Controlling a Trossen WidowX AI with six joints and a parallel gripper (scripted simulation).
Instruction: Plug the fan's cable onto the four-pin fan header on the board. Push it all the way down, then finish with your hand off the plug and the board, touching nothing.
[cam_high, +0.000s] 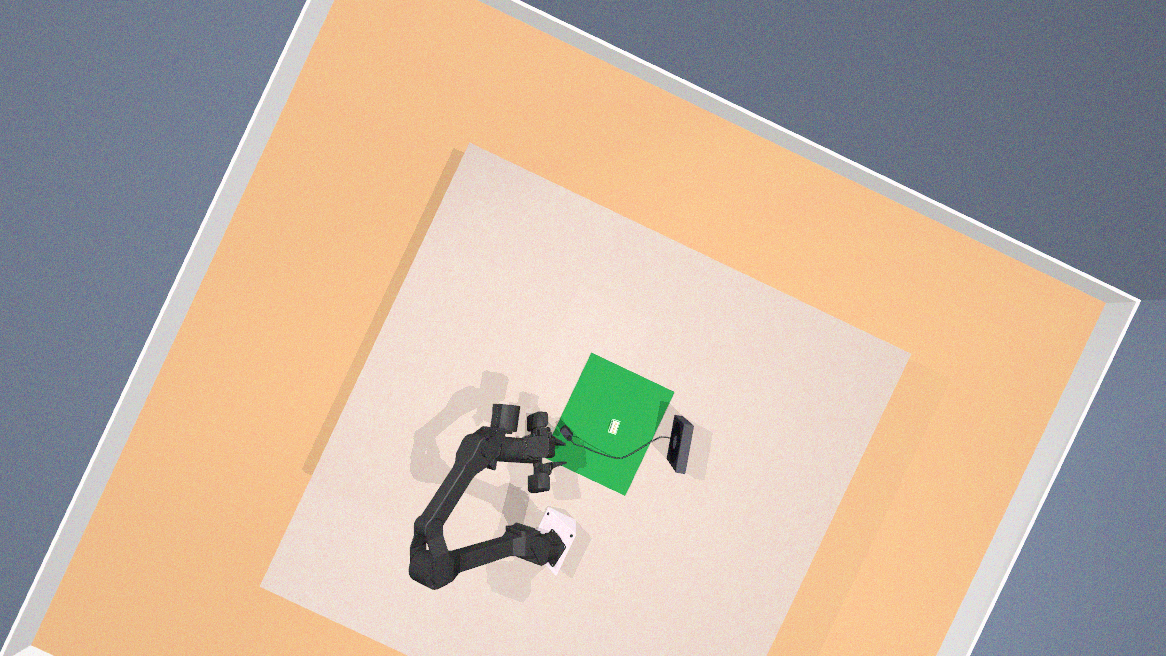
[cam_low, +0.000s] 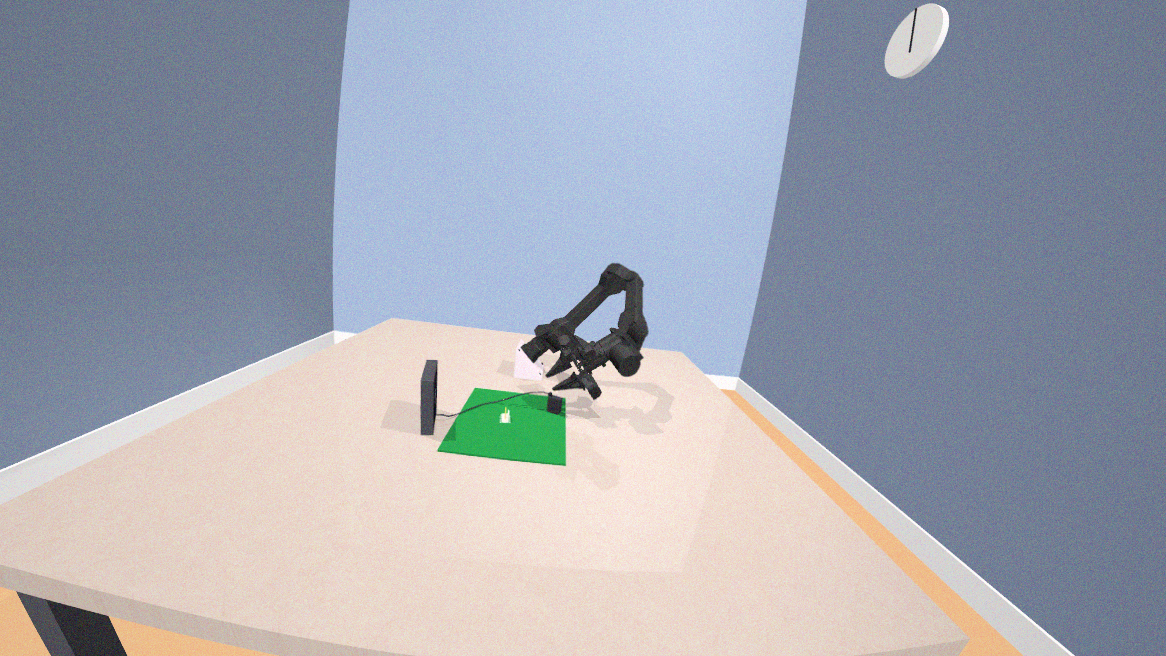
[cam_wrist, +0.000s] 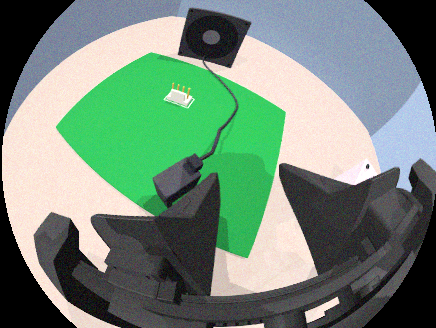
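Now: gripper tip 4 cm short of the dark plug, 2 cm to the right of it and 4 cm above it. The rest, counted from my gripper tip: white four-pin header (11 cm ahead, 8 cm to the right, 6 cm below); then green board (11 cm ahead, 6 cm to the right, 7 cm below); then black fan (17 cm ahead, 22 cm to the right).
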